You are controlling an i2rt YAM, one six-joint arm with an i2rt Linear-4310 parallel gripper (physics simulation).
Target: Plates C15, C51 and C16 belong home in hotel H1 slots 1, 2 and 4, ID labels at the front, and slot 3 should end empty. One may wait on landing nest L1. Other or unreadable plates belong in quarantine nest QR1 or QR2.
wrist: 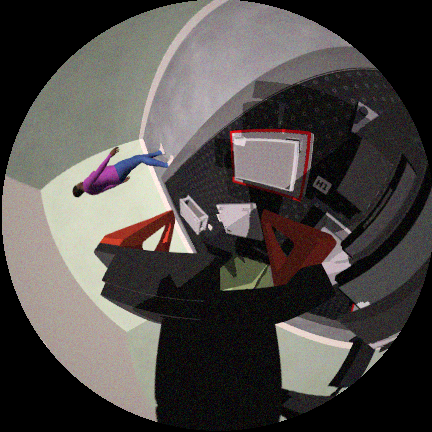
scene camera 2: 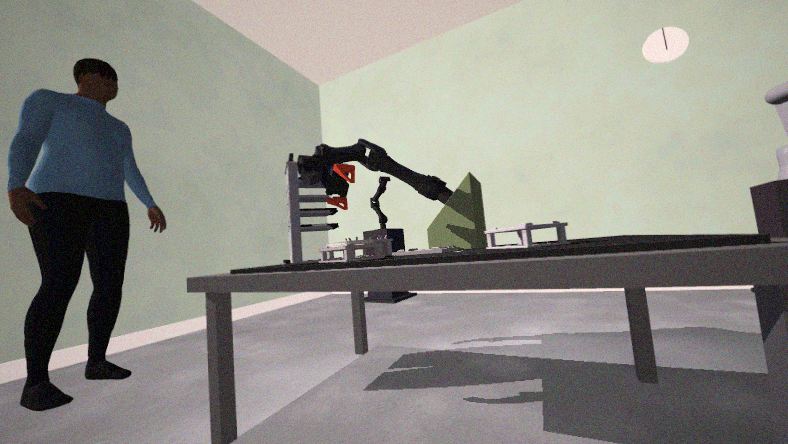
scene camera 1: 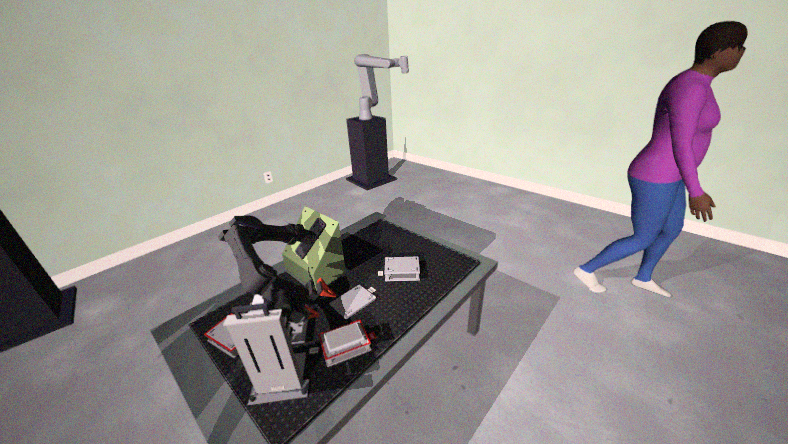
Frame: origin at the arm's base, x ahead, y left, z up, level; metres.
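Where they show: gripper, fingertip midpoint: (wrist: 217, 214) (scene camera 2: 349, 196) (scene camera 1: 327, 305); arm's base, link origin: (scene camera 2: 455, 203) (scene camera 1: 311, 238).
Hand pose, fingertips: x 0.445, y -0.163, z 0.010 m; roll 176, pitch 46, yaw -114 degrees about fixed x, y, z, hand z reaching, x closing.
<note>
Things, the pixels of their top centre, and the offset from my fingertips. "*": a spot on its surface instead. Level surfaces: height alone.
- pale plate, top centre: (wrist: 260, 161) (scene camera 2: 349, 241) (scene camera 1: 343, 335) dx +0.035, dy +0.022, dz -0.139 m
- raised white nest, top centre: (scene camera 2: 522, 224) (scene camera 1: 402, 263) (wrist: 187, 217) dx -0.139, dy +0.455, dz -0.137 m
- dark mat, surface height: dz -0.193 m
- low pale plate-like piece, surface spot: (wrist: 238, 220) (scene camera 1: 351, 301) * dx -0.132, dy +0.161, dz -0.181 m
Hotel H1 (scene camera 1: 264, 352) (scene camera 2: 293, 220) is an upright light tower with shelves; its H1 tag (wrist: 322, 184) shows in the wrist view. My gripper (scene camera 1: 320, 300) (wrist: 217, 214) is open, its orange fingers wide apart with nothing between them. In scene camera 2 it is at the upper shelves' open side. A pale plate (scene camera 1: 345, 336) (wrist: 265, 162) lies on a red-edged nest (scene camera 1: 346, 353) (wrist: 306, 170) beside the hotel. Another red-edged nest (scene camera 1: 215, 337) is partly hidden behind the hotel. No plate ID is readable. Shelf contents are unclear.
A raised white nest (scene camera 1: 401, 265) (scene camera 2: 526, 234) (wrist: 194, 215) stands farther along the dark mat (scene camera 1: 435, 253). A low pale plate-like piece (scene camera 1: 356, 300) (wrist: 238, 220) lies nearer. A green wedge block (scene camera 1: 314, 261) (scene camera 2: 460, 226) is at the arm's base. People stand beyond the table.
</note>
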